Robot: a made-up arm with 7 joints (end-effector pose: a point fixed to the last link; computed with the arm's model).
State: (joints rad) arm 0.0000 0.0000 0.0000 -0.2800 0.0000 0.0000 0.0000
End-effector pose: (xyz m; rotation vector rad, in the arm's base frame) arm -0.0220 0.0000 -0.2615 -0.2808 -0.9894 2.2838
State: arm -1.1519 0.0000 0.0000 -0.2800 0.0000 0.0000 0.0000
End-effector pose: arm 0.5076 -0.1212 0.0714 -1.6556 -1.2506 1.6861
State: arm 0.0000 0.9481 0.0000 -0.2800 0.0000 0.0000 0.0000
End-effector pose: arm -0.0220 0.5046 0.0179 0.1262 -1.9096 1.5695
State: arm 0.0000 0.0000 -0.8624 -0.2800 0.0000 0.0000 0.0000
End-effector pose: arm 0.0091 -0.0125 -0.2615 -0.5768 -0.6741 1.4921
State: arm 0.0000 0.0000 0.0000 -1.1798 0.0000 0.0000 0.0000
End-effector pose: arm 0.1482 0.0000 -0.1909 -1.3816 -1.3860 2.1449
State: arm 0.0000 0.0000 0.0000 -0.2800 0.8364 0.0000 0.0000
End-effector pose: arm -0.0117 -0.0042 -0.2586 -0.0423 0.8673 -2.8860
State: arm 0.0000 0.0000 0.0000 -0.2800 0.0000 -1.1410 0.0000
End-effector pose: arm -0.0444 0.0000 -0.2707 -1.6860 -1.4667 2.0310
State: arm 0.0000 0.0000 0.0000 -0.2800 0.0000 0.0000 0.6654
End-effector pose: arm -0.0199 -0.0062 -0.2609 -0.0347 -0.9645 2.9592
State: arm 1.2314 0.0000 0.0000 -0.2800 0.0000 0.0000 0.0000
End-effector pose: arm -0.5789 -0.1309 0.0980 1.2207 -0.4203 2.2072
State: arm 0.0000 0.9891 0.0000 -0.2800 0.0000 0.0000 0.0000
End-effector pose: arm -0.0220 0.5186 0.0397 0.1438 -1.9424 1.5308
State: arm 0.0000 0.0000 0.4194 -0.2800 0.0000 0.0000 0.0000
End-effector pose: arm -0.0381 -0.0043 -0.2615 -0.0758 -1.1331 2.6564
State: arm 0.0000 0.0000 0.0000 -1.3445 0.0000 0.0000 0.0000
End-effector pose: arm 0.1692 0.0000 -0.1631 -1.5894 -1.4426 2.0710
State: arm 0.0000 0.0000 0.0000 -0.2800 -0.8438 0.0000 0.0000
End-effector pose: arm -0.0260 0.0108 -0.2627 -0.4778 -0.9092 1.4250
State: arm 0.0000 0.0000 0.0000 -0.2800 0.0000 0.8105 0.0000
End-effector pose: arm -0.0073 0.0000 -0.2713 0.6062 -0.5508 2.0850
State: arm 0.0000 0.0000 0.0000 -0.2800 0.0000 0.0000 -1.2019
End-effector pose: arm -0.0159 0.0093 -0.2598 -0.5314 -0.8469 1.0628
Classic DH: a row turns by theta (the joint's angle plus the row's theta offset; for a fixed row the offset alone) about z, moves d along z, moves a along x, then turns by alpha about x. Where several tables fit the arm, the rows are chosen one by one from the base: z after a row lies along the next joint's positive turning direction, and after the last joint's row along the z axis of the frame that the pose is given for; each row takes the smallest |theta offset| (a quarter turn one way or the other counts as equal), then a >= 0, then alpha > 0; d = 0 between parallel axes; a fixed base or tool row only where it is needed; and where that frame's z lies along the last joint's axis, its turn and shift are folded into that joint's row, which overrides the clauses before.
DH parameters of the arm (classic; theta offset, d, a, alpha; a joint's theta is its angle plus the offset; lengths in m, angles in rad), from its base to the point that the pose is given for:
base (fixed): 0 0.3609 -0.03 -1.2217
joint 1: -1.5708 -0.0157 0.0154 -1.5708
joint 2: 1.2217 0.01 0.02 1.5708
joint 3: 1.5708 -0.42 0.01 -1.5708
joint 4: 0 0.05 -0.06 1.5708
joint 5: 0 -0.22 -0.02 -1.5708
joint 6: 0 -0.01 0.02 1.5708
joint 7: -0.3467 0.0157 -0.0094 0.6687
tool (fixed): 2.7009 0.0055 0 0

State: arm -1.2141 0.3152 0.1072 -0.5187 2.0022 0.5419 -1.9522
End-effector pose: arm 0.5774 0.0622 0.2159 -2.2469 -1.0558 1.2486
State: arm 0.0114 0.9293 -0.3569 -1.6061 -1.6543 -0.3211 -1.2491
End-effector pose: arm 0.1911 0.3380 0.0559 -0.1210 -0.7119 -1.9444
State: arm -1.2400 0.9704 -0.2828 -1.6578 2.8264 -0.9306 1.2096
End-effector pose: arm 0.3717 0.1722 0.5302 0.5692 -2.0529 -0.8488
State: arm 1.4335 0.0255 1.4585 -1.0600 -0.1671 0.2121 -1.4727
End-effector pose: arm -0.5985 -0.0364 0.2868 1.5210 -0.5381 1.0901
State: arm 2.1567 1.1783 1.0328 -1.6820 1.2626 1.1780 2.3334
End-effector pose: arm -0.1763 0.4320 0.5032 -0.6796 0.9329 -0.5543
